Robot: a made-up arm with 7 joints. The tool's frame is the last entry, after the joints. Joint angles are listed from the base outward.
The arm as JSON. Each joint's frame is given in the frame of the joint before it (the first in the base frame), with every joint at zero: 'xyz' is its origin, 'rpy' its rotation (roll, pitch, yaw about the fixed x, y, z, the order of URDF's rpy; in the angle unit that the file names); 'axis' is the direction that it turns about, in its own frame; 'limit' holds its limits. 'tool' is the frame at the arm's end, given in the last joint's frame.
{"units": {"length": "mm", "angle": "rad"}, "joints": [
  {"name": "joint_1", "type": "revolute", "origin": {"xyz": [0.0, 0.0, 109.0], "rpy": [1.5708, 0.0, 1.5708]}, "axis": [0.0, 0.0, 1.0], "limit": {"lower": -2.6, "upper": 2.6}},
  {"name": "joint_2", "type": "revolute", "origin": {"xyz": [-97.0, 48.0, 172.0], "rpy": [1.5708, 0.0, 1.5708]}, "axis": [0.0, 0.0, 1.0], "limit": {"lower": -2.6, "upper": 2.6}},
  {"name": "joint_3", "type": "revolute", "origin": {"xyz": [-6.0, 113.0, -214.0], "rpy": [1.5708, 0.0, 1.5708]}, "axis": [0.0, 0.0, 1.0], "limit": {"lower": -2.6, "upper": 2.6}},
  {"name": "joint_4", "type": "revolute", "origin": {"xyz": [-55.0, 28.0, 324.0], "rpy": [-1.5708, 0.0, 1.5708]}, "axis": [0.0, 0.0, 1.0], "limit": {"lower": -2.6, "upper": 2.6}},
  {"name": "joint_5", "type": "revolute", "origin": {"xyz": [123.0, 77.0, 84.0], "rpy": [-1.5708, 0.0, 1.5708]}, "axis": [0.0, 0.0, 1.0], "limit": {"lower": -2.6, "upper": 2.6}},
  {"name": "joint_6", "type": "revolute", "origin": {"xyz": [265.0, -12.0, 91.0], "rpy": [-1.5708, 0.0, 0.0]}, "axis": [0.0, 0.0, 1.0], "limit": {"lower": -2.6, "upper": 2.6}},
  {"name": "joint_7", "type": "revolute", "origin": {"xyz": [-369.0, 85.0, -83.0], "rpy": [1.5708, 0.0, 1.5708]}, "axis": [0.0, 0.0, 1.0], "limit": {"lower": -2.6, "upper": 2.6}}
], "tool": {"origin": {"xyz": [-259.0, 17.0, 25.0], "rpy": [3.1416, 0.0, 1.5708]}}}
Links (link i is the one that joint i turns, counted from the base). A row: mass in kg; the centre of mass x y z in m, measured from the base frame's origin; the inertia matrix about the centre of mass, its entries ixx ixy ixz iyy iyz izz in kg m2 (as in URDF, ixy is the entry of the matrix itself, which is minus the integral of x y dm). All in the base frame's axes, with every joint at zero. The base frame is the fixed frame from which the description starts. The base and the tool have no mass.
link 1: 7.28; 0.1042 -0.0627 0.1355; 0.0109 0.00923 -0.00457 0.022 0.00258 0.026
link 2: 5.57; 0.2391 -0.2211 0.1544; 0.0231 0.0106 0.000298 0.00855 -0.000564 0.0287
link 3: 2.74; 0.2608 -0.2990 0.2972; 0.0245 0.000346 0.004 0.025 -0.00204 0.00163
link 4: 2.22; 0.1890 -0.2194 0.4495; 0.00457 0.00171 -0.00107 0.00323 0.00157 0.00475
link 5: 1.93; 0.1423 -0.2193 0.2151; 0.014 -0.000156 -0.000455 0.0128 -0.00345 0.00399
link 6: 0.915; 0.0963 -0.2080 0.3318; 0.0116 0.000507 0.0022 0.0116 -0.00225 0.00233
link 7: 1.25; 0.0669 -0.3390 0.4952; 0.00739 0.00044 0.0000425 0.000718 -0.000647 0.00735
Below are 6 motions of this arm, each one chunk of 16 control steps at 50 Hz.
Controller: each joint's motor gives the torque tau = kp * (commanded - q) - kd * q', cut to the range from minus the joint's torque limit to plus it. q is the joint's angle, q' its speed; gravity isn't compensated. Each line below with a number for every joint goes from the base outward.
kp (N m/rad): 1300 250 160 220 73 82 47
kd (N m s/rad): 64 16 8.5 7.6 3.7 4.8 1.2
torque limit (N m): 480 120 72 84 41 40 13
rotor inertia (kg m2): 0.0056 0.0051 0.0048 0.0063 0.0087 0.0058 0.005
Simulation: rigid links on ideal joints. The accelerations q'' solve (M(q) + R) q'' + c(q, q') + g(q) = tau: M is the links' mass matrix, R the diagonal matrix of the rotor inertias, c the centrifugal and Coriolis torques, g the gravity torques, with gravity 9.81 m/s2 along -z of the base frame. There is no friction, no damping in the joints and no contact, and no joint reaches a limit. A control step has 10 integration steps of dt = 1/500 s. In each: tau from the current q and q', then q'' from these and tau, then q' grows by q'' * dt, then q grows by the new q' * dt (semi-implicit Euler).
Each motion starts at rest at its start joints. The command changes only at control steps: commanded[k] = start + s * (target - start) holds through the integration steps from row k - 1 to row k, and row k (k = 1, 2, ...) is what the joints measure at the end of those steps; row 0 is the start. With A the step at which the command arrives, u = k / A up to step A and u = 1 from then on. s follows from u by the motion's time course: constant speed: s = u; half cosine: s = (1 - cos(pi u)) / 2; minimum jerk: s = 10 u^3 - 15 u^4 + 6 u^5; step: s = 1 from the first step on.
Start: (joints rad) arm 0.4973 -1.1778 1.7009 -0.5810 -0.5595 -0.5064 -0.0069
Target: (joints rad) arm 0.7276 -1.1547 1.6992 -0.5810 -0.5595 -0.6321 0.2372
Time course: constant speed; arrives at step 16
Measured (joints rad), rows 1 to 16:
1: 0.5040 -1.1761 1.7033 -0.5811 -0.5638 -0.5068 -0.0040
2: 0.5178 -1.1755 1.7074 -0.5813 -0.5700 -0.5086 0.0050
3: 0.5348 -1.1771 1.7103 -0.5811 -0.5744 -0.5135 0.0196
4: 0.5530 -1.1809 1.7106 -0.5806 -0.5755 -0.5223 0.0378
5: 0.5716 -1.1863 1.7082 -0.5800 -0.5731 -0.5349 0.0574
6: 0.5899 -1.1927 1.7036 -0.5794 -0.5682 -0.5507 0.0771
7: 0.6079 -1.1997 1.6975 -0.5789 -0.5618 -0.5685 0.0961
8: 0.6254 -1.2068 1.6907 -0.5784 -0.5550 -0.5875 0.1142
9: 0.6425 -1.2137 1.6839 -0.5779 -0.5486 -0.6067 0.1314
10: 0.6591 -1.2200 1.6777 -0.5772 -0.5432 -0.6253 0.1478
11: 0.6753 -1.2254 1.6724 -0.5764 -0.5389 -0.6427 0.1634
12: 0.6909 -1.2298 1.6683 -0.5756 -0.5358 -0.6586 0.1787
13: 0.7062 -1.2329 1.6655 -0.5747 -0.5338 -0.6728 0.1939
14: 0.7209 -1.2347 1.6640 -0.5739 -0.5329 -0.6852 0.2091
15: 0.7353 -1.2352 1.6637 -0.5733 -0.5328 -0.6959 0.2245
16: 0.7494 -1.2345 1.6646 -0.5729 -0.5335 -0.7048 0.2402

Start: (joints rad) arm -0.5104 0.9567 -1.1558 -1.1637 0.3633 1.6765 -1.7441
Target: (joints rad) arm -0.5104 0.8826 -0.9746 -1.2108 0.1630 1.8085 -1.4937
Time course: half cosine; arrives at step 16
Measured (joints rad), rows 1 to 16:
1: -0.5074 0.9602 -1.1553 -1.1654 0.3621 1.6781 -1.7446
2: -0.5031 0.9692 -1.1562 -1.1687 0.3548 1.6833 -1.7410
3: -0.4990 0.9815 -1.1573 -1.1717 0.3435 1.6924 -1.7301
4: -0.4953 0.9951 -1.1572 -1.1737 0.3301 1.7054 -1.7118
5: -0.4921 1.0084 -1.1552 -1.1746 0.3159 1.7216 -1.6877
6: -0.4895 1.0200 -1.1510 -1.1751 0.3013 1.7398 -1.6601
7: -0.4876 1.0293 -1.1442 -1.1758 0.2863 1.7591 -1.6311
8: -0.4861 1.0356 -1.1352 -1.1773 0.2708 1.7785 -1.6020
9: -0.4852 1.0387 -1.1240 -1.1798 0.2547 1.7972 -1.5737
10: -0.4847 1.0386 -1.1110 -1.1835 0.2379 1.8148 -1.5468
11: -0.4845 1.0355 -1.0966 -1.1883 0.2205 1.8311 -1.5217
12: -0.4845 1.0299 -1.0814 -1.1942 0.2027 1.8460 -1.4987
13: -0.4848 1.0221 -1.0659 -1.2008 0.1847 1.8595 -1.4781
14: -0.4851 1.0128 -1.0508 -1.2079 0.1670 1.8716 -1.4605
15: -0.4855 1.0027 -1.0366 -1.2151 0.1502 1.8822 -1.4463
16: -0.4860 0.9924 -1.0239 -1.2220 0.1346 1.8910 -1.4361

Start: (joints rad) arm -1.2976 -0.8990 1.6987 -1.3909 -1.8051 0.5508 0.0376
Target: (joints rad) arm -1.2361 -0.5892 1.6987 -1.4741 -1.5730 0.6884 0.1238
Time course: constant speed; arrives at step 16
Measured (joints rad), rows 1 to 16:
1: -1.2984 -0.8967 1.6919 -1.3922 -1.8085 0.5494 0.0421
2: -1.2996 -0.8930 1.6842 -1.3955 -1.8081 0.5453 0.0487
3: -1.3002 -0.8868 1.6777 -1.3996 -1.8034 0.5400 0.0558
4: -1.2998 -0.8777 1.6726 -1.4041 -1.7953 0.5353 0.0625
5: -1.2981 -0.8657 1.6689 -1.4090 -1.7847 0.5325 0.0683
6: -1.2955 -0.8513 1.6664 -1.4141 -1.7721 0.5325 0.0733
7: -1.2922 -0.8347 1.6649 -1.4193 -1.7582 0.5359 0.0775
8: -1.2884 -0.8165 1.6642 -1.4245 -1.7434 0.5422 0.0816
9: -1.2843 -0.7969 1.6641 -1.4298 -1.7280 0.5511 0.0858
10: -1.2801 -0.7765 1.6645 -1.4349 -1.7124 0.5619 0.0904
11: -1.2759 -0.7554 1.6653 -1.4401 -1.6968 0.5737 0.0954
12: -1.2717 -0.7340 1.6663 -1.4452 -1.6813 0.5861 0.1007
13: -1.2675 -0.7125 1.6675 -1.4502 -1.6660 0.5984 0.1061
14: -1.2634 -0.6909 1.6687 -1.4553 -1.6511 0.6103 0.1114
15: -1.2593 -0.6695 1.6698 -1.4605 -1.6364 0.6216 0.1167
16: -1.2553 -0.6482 1.6709 -1.4657 -1.6218 0.6321 0.1218

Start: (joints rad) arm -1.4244 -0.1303 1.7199 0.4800 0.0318 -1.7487 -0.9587
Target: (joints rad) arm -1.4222 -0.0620 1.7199 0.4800 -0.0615 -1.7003 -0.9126
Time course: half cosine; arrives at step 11
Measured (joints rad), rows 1 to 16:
1: -1.4257 -0.1283 1.7174 0.4810 0.0375 -1.7507 -0.9605
2: -1.4277 -0.1257 1.7145 0.4828 0.0519 -1.7528 -0.9669
3: -1.4295 -0.1230 1.7114 0.4856 0.0715 -1.7544 -0.9735
4: -1.4307 -0.1196 1.7084 0.4889 0.0933 -1.7558 -0.9782
5: -1.4313 -0.1152 1.7056 0.4923 0.1141 -1.7569 -0.9805
6: -1.4315 -0.1096 1.7033 0.4954 0.1315 -1.7573 -0.9807
7: -1.4312 -0.1027 1.7016 0.4978 0.1439 -1.7567 -0.9790
8: -1.4307 -0.0949 1.7006 0.4992 0.1502 -1.7550 -0.9757
9: -1.4301 -0.0868 1.7002 0.4995 0.1505 -1.7522 -0.9711
10: -1.4294 -0.0788 1.7004 0.4987 0.1453 -1.7483 -0.9657
11: -1.4287 -0.0717 1.7010 0.4969 0.1356 -1.7436 -0.9598
12: -1.4281 -0.0658 1.7018 0.4943 0.1232 -1.7385 -0.9540
13: -1.4277 -0.0612 1.7025 0.4914 0.1094 -1.7333 -0.9486
14: -1.4275 -0.0579 1.7030 0.4886 0.0956 -1.7283 -0.9440
15: -1.4275 -0.0555 1.7032 0.4862 0.0829 -1.7236 -0.9402
16: -1.4277 -0.0541 1.7033 0.4844 0.0721 -1.7195 -0.9375

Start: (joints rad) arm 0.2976 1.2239 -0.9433 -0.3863 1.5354 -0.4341 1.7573
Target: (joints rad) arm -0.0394 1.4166 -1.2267 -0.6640 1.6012 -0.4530 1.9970
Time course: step
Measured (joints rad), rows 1 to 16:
1: 0.2123 1.2934 -0.9583 -0.4890 1.5102 -0.3611 1.7723
2: 0.1339 1.3431 -1.0045 -0.5573 1.4599 -0.3251 1.8256
3: 0.0807 1.3795 -1.0507 -0.5981 1.4362 -0.3302 1.8959
4: 0.0470 1.4089 -1.0968 -0.6289 1.4387 -0.3594 1.9610
5: 0.0263 1.4340 -1.1432 -0.6535 1.4587 -0.4026 2.0139
6: 0.0135 1.4558 -1.1887 -0.6720 1.4885 -0.4524 2.0543
7: 0.0053 1.4751 -1.2321 -0.6838 1.5225 -0.5028 2.0832
8: -0.0006 1.4917 -1.2717 -0.6893 1.5567 -0.5491 2.1016
9: -0.0054 1.5058 -1.3062 -0.6895 1.5885 -0.5879 2.1103
10: -0.0095 1.5171 -1.3345 -0.6856 1.6160 -0.6175 2.1106
11: -0.0131 1.5256 -1.3555 -0.6795 1.6377 -0.6369 2.1046
12: -0.0161 1.5314 -1.3689 -0.6727 1.6528 -0.6465 2.0945
13: -0.0182 1.5348 -1.3746 -0.6665 1.6609 -0.6471 2.0824
14: -0.0194 1.5361 -1.3731 -0.6619 1.6622 -0.6402 2.0699
15: -0.0195 1.5358 -1.3653 -0.6590 1.6572 -0.6274 2.0581
16: -0.0186 1.5344 -1.3527 -0.6579 1.6469 -0.6106 2.0474

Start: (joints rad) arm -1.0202 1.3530 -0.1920 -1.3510 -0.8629 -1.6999 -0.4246
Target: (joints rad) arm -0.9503 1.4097 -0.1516 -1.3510 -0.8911 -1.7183 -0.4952
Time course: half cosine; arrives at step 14
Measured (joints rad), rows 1 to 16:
1: -1.0183 1.3530 -0.1972 -1.3498 -0.8633 -1.7025 -0.4247
2: -1.0158 1.3554 -0.2044 -1.3465 -0.8584 -1.7080 -0.4271
3: -1.0131 1.3597 -0.2132 -1.3419 -0.8495 -1.7146 -0.4344
4: -1.0099 1.3657 -0.2234 -1.3365 -0.8374 -1.7217 -0.4462
5: -1.0059 1.3733 -0.2345 -1.3307 -0.8232 -1.7292 -0.4610
6: -1.0011 1.3827 -0.2459 -1.3248 -0.8077 -1.7368 -0.4772
7: -0.9955 1.3937 -0.2573 -1.3193 -0.7921 -1.7442 -0.4935
8: -0.9891 1.4063 -0.2682 -1.3144 -0.7771 -1.7509 -0.5091
9: -0.9821 1.4200 -0.2782 -1.3105 -0.7633 -1.7564 -0.5233
10: -0.9750 1.4345 -0.2872 -1.3077 -0.7514 -1.7603 -0.5356
11: -0.9680 1.4493 -0.2951 -1.3062 -0.7414 -1.7626 -0.5456
12: -0.9616 1.4636 -0.3018 -1.3058 -0.7335 -1.7632 -0.5529
13: -0.9561 1.4770 -0.3073 -1.3065 -0.7277 -1.7623 -0.5574
14: -0.9517 1.4887 -0.3118 -1.3081 -0.7238 -1.7600 -0.5592
15: -0.9487 1.4985 -0.3153 -1.3102 -0.7213 -1.7567 -0.5586
16: -0.9467 1.5058 -0.3177 -1.3127 -0.7199 -1.7529 -0.5564

